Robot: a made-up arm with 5 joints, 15 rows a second.
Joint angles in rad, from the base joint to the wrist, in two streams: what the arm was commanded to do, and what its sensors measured. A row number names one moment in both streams.
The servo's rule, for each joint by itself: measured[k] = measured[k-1] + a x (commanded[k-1-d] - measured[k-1]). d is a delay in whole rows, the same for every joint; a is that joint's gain. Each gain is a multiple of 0.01, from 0.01 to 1. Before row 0 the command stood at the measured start. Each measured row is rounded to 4 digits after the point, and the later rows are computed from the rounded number. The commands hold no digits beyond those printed.
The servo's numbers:
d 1
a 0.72 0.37 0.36 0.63 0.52
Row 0, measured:
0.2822 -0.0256 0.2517 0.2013 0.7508
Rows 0 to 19, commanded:
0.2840 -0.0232 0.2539 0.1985 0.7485
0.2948 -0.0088 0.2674 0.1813 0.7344
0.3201 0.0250 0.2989 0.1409 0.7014
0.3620 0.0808 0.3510 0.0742 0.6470
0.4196 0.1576 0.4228 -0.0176 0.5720
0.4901 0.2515 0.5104 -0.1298 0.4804
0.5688 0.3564 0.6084 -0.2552 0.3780
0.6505 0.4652 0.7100 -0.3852 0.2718
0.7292 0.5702 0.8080 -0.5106 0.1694
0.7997 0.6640 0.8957 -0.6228 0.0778
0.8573 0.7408 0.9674 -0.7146 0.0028
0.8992 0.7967 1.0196 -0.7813 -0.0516
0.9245 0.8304 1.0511 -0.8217 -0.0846
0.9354 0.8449 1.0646 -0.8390 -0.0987
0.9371 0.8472 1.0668 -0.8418 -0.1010
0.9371 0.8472 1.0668 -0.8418 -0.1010
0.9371 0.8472 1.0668 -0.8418 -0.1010
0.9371 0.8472 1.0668 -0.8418 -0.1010
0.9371 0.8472 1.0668 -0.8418 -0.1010
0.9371 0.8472 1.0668 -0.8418 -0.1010
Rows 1 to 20, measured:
0.2822 -0.0256 0.2517 0.2013 0.7508
0.2835 -0.0247 0.2525 0.1995 0.7496
0.2916 -0.0188 0.2579 0.1880 0.7417
0.3121 -0.0026 0.2727 0.1583 0.7207
0.3480 0.0283 0.3009 0.1053 0.6824
0.3996 0.0761 0.3448 0.0279 0.6250
0.4648 0.1410 0.4044 -0.0715 0.5498
0.5397 0.2207 0.4778 -0.1872 0.4605
0.6195 0.3112 0.5614 -0.3119 0.3624
0.6985 0.4070 0.6502 -0.4371 0.2620
0.7714 0.5021 0.7386 -0.5541 0.1662
0.8332 0.5904 0.8210 -0.6552 0.0812
0.8807 0.6667 0.8925 -0.7346 0.0121
0.9122 0.7273 0.9496 -0.7895 -0.0382
0.9289 0.7708 0.9910 -0.8207 -0.0697
0.9348 0.7991 1.0183 -0.8340 -0.0860
0.9365 0.8169 1.0358 -0.8389 -0.0938
0.9369 0.8281 1.0470 -0.8407 -0.0975
0.9370 0.8352 1.0541 -0.8414 -0.0993
0.9371 0.8396 1.0587 -0.8417 -0.1002

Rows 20 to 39, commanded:
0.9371 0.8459 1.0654 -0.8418 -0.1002
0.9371 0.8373 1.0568 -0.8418 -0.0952
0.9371 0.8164 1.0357 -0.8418 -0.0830
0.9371 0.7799 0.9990 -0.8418 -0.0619
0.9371 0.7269 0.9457 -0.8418 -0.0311
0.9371 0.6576 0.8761 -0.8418 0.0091
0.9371 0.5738 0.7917 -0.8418 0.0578
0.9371 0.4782 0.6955 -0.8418 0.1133
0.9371 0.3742 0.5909 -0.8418 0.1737
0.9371 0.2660 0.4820 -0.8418 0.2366
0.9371 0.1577 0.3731 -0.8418 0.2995
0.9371 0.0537 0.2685 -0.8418 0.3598
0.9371 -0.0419 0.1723 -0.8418 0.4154
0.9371 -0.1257 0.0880 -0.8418 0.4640
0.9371 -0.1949 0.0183 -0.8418 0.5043
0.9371 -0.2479 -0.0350 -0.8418 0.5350
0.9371 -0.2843 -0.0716 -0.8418 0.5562
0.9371 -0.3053 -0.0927 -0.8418 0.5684
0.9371 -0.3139 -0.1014 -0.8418 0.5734
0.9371 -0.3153 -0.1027 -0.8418 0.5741
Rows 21 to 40, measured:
0.9371 0.8424 1.0616 -0.8418 -0.1006
0.9371 0.8437 1.0630 -0.8418 -0.1004
0.9371 0.8413 1.0608 -0.8418 -0.0977
0.9371 0.8321 1.0518 -0.8418 -0.0901
0.9371 0.8128 1.0328 -0.8418 -0.0754
0.9371 0.7810 1.0014 -0.8418 -0.0524
0.9371 0.7353 0.9563 -0.8418 -0.0204
0.9371 0.6755 0.8970 -0.8418 0.0203
0.9371 0.6025 0.8245 -0.8418 0.0687
0.9371 0.5180 0.7404 -0.8418 0.1233
0.9371 0.4248 0.6474 -0.8418 0.1822
0.9371 0.3260 0.5487 -0.8418 0.2432
0.9371 0.2252 0.4478 -0.8418 0.3038
0.9371 0.1264 0.3486 -0.8418 0.3618
0.9371 0.0331 0.2548 -0.8418 0.4149
0.9371 -0.0513 0.1697 -0.8418 0.4614
0.9371 -0.1240 0.0960 -0.8418 0.4997
0.9371 -0.1833 0.0357 -0.8418 0.5291
0.9371 -0.2284 -0.0105 -0.8418 0.5495
0.9371 -0.2600 -0.0432 -0.8418 0.5619

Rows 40 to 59, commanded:
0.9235 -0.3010 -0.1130 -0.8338 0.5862
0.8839 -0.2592 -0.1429 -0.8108 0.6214
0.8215 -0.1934 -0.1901 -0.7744 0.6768
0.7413 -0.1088 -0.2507 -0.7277 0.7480
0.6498 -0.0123 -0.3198 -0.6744 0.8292
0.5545 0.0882 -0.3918 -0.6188 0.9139
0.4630 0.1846 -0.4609 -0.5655 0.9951
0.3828 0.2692 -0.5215 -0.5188 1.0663
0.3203 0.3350 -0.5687 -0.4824 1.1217
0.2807 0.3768 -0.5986 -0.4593 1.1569
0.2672 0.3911 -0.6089 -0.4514 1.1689
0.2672 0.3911 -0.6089 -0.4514 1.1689
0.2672 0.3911 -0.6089 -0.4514 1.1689
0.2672 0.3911 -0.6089 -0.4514 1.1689
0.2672 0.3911 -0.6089 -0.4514 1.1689
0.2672 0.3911 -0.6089 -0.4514 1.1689
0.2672 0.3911 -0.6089 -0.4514 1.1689
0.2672 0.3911 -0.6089 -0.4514 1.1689
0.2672 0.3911 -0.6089 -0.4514 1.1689
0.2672 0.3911 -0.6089 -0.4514 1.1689
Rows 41 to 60, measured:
0.9371 -0.2805 -0.0646 -0.8418 0.5682
0.9273 -0.2881 -0.0820 -0.8368 0.5776
0.8961 -0.2774 -0.1039 -0.8204 0.6004
0.8424 -0.2463 -0.1349 -0.7914 0.6401
0.7696 -0.1954 -0.1766 -0.7513 0.6962
0.6833 -0.1277 -0.2282 -0.7029 0.7654
0.5906 -0.0478 -0.2871 -0.6499 0.8426
0.4987 0.0382 -0.3497 -0.5967 0.9219
0.4153 0.1237 -0.4115 -0.5476 0.9970
0.3469 0.2019 -0.4681 -0.5065 1.0618
0.2992 0.2666 -0.5151 -0.4768 1.1113
0.2762 0.3127 -0.5489 -0.4608 1.1413
0.2697 0.3417 -0.5705 -0.4549 1.1557
0.2679 0.3600 -0.5843 -0.4527 1.1626
0.2674 0.3715 -0.5932 -0.4519 1.1659
0.2673 0.3788 -0.5989 -0.4516 1.1675
0.2672 0.3834 -0.6025 -0.4515 1.1682
0.2672 0.3862 -0.6048 -0.4514 1.1686
0.2672 0.3880 -0.6063 -0.4514 1.1688
0.2672 0.3891 -0.6072 -0.4514 1.1689

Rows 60 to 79, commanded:
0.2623 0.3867 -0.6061 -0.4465 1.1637
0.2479 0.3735 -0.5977 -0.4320 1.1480
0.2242 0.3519 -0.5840 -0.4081 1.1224
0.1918 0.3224 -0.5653 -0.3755 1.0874
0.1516 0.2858 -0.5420 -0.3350 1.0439
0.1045 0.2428 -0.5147 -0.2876 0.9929
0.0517 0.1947 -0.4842 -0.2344 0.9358
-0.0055 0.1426 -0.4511 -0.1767 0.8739
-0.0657 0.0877 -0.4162 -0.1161 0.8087
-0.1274 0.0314 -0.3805 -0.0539 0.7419
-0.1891 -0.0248 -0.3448 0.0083 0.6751
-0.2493 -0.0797 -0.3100 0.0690 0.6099
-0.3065 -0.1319 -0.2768 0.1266 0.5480
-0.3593 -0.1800 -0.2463 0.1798 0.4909
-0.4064 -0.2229 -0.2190 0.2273 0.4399
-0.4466 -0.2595 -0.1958 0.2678 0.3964
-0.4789 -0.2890 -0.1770 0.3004 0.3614
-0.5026 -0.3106 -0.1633 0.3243 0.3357
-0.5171 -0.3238 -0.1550 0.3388 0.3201
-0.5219 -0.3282 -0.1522 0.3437 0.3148
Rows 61 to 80, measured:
0.2672 0.3898 -0.6078 -0.4514 1.1689
0.2637 0.3887 -0.6072 -0.4483 1.1662
0.2523 0.3831 -0.6038 -0.4380 1.1567
0.2321 0.3716 -0.5967 -0.4192 1.1389
0.2031 0.3534 -0.5854 -0.3917 1.1121
0.1660 0.3284 -0.5698 -0.3560 1.0766
0.1217 0.2967 -0.5500 -0.3129 1.0331
0.0713 0.2590 -0.5263 -0.2634 0.9825
0.0160 0.2159 -0.4992 -0.2088 0.9260
-0.0428 0.1685 -0.4693 -0.1504 0.8650
-0.1037 0.1178 -0.4373 -0.0896 0.8010
-0.1652 0.0650 -0.4040 -0.0279 0.7355
-0.2258 0.0115 -0.3702 0.0331 0.6702
-0.2839 -0.0416 -0.3366 0.0920 0.6067
-0.3382 -0.0928 -0.3041 0.1473 0.5465
-0.3873 -0.1409 -0.2735 0.1977 0.4911
-0.4300 -0.1848 -0.2455 0.2419 0.4419
-0.4652 -0.2234 -0.2208 0.2788 0.4000
-0.4921 -0.2557 -0.2001 0.3075 0.3666
-0.5101 -0.2809 -0.1839 0.3272 0.3424

